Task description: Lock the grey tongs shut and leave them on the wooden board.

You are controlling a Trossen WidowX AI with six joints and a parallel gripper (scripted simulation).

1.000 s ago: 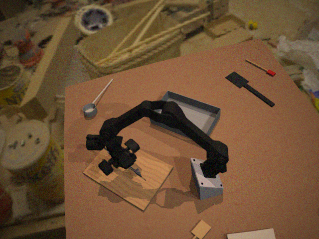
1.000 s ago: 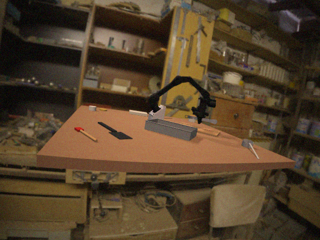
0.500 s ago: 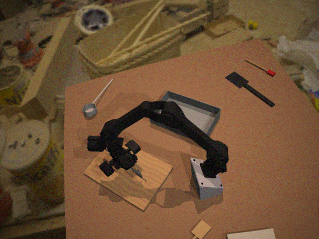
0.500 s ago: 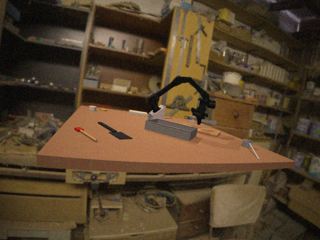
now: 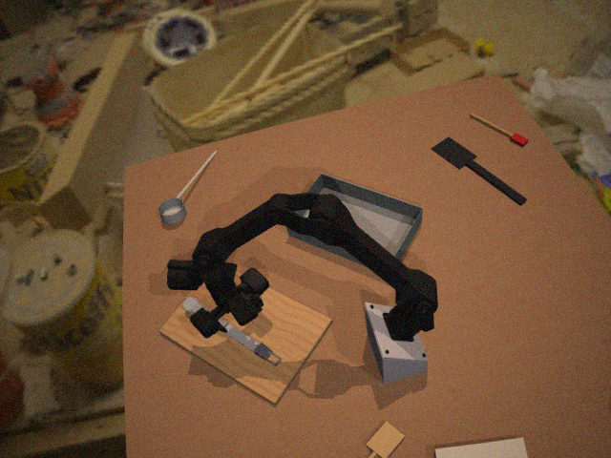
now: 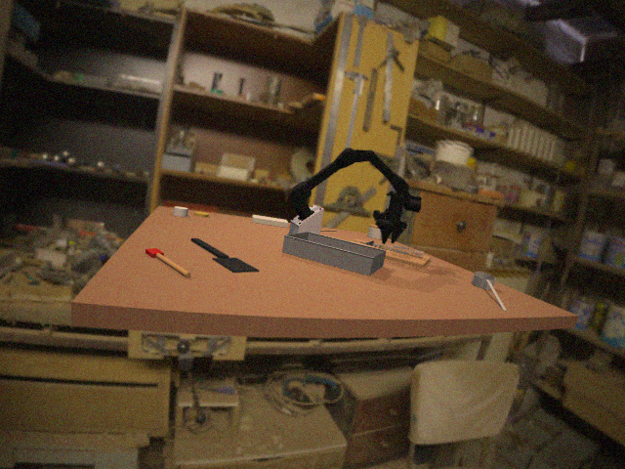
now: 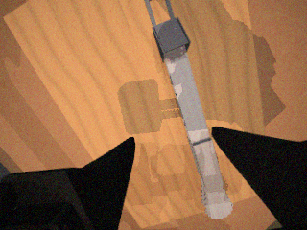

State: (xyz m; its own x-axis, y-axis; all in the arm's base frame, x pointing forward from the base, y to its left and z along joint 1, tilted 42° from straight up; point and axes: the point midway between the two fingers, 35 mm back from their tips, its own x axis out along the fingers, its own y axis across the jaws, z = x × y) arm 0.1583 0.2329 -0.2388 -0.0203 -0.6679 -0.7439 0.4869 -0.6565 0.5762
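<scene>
The yellow slider is 5 cm behind my gripper tip and 2 cm below it. From my gripper tip the other things lie so: grey roasting tin 34 cm to the right, 20 cm ahead, 2 cm below; then wooden board 4 cm below; then black spatula 73 cm to the right, 30 cm ahead, 4 cm below.
</scene>
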